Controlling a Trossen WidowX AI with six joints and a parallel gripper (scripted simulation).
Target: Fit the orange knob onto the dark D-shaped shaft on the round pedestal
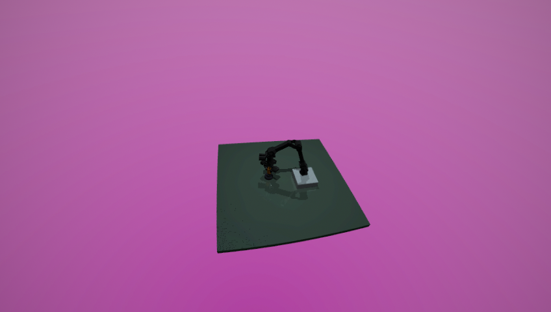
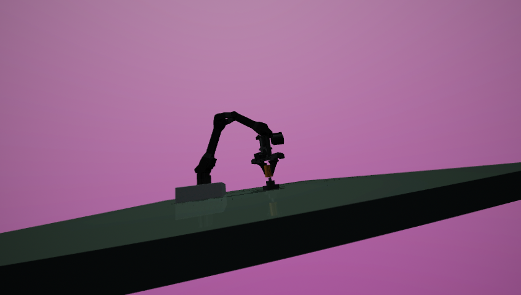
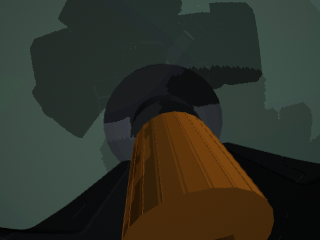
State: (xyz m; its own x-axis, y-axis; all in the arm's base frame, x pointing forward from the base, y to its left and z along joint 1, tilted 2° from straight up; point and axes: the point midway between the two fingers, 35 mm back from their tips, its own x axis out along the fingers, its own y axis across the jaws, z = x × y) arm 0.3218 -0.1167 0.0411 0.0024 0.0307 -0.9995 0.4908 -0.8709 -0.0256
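The orange knob is 20 mm above my gripper tip. The rest, counted from my gripper tip: round dark pedestal 40 mm below.
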